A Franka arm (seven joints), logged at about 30 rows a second.
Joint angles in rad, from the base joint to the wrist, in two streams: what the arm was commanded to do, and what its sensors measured. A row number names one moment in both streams.
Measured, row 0:
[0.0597 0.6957 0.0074 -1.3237 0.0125 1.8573 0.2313]
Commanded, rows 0 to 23:
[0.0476 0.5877 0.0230 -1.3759 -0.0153 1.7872 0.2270]
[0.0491 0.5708 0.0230 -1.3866 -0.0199 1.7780 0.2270]
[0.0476 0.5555 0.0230 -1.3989 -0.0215 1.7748 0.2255]
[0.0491 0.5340 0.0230 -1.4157 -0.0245 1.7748 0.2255]
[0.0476 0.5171 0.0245 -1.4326 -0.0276 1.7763 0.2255]
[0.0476 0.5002 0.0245 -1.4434 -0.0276 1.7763 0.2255]
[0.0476 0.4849 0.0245 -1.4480 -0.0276 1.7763 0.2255]
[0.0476 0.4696 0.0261 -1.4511 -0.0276 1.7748 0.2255]
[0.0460 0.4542 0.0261 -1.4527 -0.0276 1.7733 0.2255]
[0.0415 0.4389 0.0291 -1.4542 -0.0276 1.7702 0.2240]
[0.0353 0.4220 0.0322 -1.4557 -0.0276 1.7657 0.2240]
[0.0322 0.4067 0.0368 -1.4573 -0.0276 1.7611 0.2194]
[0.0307 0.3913 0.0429 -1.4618 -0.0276 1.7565 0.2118]
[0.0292 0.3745 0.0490 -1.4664 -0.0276 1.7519 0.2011]
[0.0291 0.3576 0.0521 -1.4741 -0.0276 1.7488 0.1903]
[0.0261 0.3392 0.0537 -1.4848 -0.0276 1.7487 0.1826]
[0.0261 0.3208 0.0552 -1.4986 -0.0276 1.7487 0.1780]
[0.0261 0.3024 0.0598 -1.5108 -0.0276 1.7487 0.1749]
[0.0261 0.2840 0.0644 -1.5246 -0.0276 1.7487 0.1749]
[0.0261 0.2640 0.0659 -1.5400 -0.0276 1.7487 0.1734]
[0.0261 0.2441 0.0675 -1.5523 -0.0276 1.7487 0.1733]
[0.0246 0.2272 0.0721 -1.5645 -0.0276 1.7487 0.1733]
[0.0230 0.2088 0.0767 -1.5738 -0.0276 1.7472 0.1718]
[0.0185 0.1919 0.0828 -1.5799 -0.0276 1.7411 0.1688]
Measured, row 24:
[0.0489 0.3170 0.0399 -1.4647 -0.0051 1.7344 0.1866]
